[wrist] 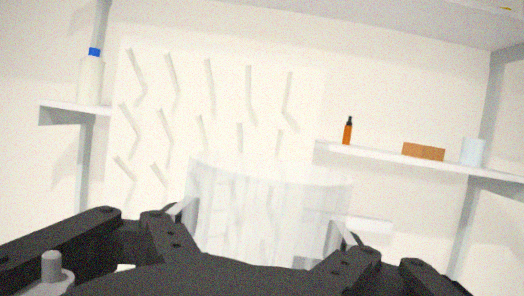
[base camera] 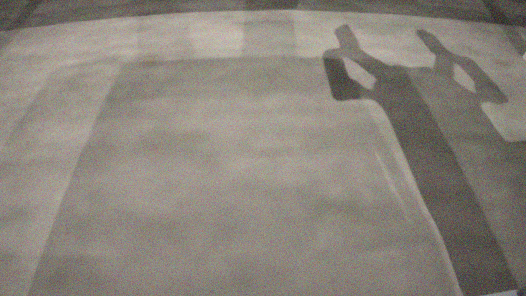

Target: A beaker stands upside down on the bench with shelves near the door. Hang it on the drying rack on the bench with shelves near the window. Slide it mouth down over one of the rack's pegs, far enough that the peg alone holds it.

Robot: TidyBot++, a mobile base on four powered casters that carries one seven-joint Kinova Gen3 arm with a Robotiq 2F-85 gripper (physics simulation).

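Places are measured from the arm's base along level axes (x ahead, y left, z up), in metres.
Pixels of known places: gripper, fingertip midpoint: point(wrist: 261, 226).
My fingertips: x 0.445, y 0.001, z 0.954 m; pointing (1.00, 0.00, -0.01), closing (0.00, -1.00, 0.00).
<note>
Behind a point stands the place of what it marks.
My gripper point(wrist: 261, 226) {y 0.001, x 0.445, z 0.954 m} is shut on the clear beaker point(wrist: 270, 202) {y -0.001, x 0.383, z 0.985 m}, with one finger on each side of its wall. The beaker is in the lower middle of the wrist view; I cannot tell which end is its mouth. The white drying rack point(wrist: 269, 102) {y 0.026, x 0.928, z 1.048 m}, with several rows of pale pegs, stands behind and above the beaker in that view. Some lower pegs show faintly through or behind the clear wall. No peg is plainly seen inside the beaker, and the gap to the rack is hard to judge. The base camera shows a shadow of the gripper on the floor, not the rack.
A left shelf point(wrist: 62, 106) {y 0.616, x 1.068, z 0.963 m} holds a white bottle point(wrist: 91, 82) {y 0.585, x 1.147, z 1.044 m} with a blue cap. A right shelf point(wrist: 390, 155) {y -0.311, x 1.090, z 0.972 m} holds an orange bottle point(wrist: 347, 135) {y -0.219, x 1.234, z 1.004 m}, a brown box point(wrist: 423, 151) {y -0.428, x 1.145, z 0.996 m} and a pale blue container point(wrist: 472, 151) {y -0.633, x 1.222, z 1.022 m}. A white bar point(wrist: 370, 225) {y -0.395, x 1.358, z 0.693 m} shows below it. Grey uprights carry the shelves.
</note>
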